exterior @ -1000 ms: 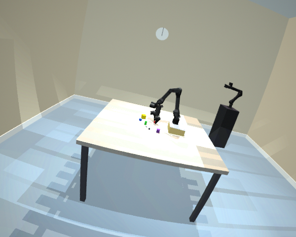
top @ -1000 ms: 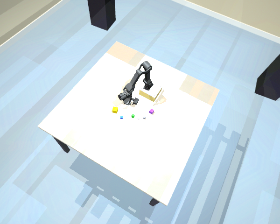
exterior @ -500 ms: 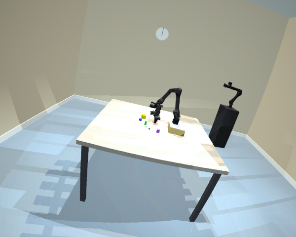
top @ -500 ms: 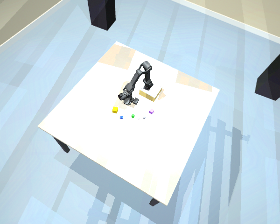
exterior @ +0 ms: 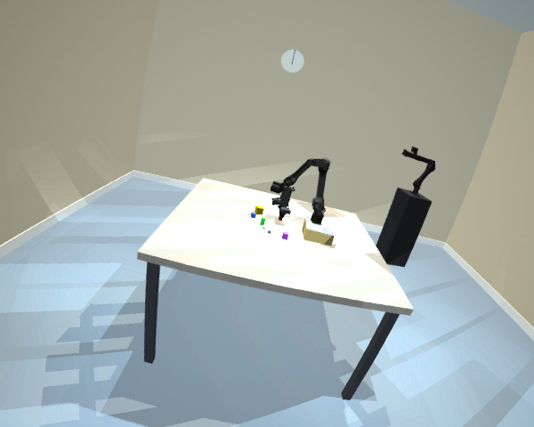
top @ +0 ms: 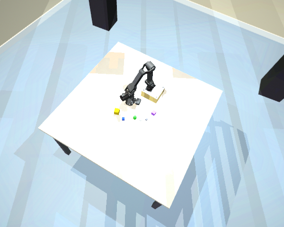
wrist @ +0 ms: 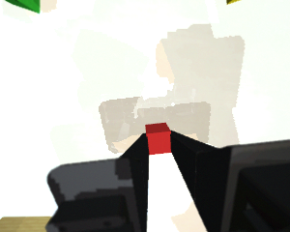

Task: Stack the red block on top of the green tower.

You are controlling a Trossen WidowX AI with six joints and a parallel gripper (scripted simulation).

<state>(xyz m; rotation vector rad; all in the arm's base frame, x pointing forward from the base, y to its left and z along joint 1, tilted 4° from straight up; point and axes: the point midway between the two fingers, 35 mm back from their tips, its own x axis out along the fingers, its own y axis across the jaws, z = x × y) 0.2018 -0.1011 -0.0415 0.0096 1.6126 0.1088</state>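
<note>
My gripper tip is 170 mm short of the blue cube, 10 mm to the right of it and 10 mm above it. The rest, counted from my gripper tip: purple cube (240 mm to the left, 10 mm behind); then yellow cube (140 mm ahead, 80 mm to the right); then red block (right at my gripper tip).
</note>
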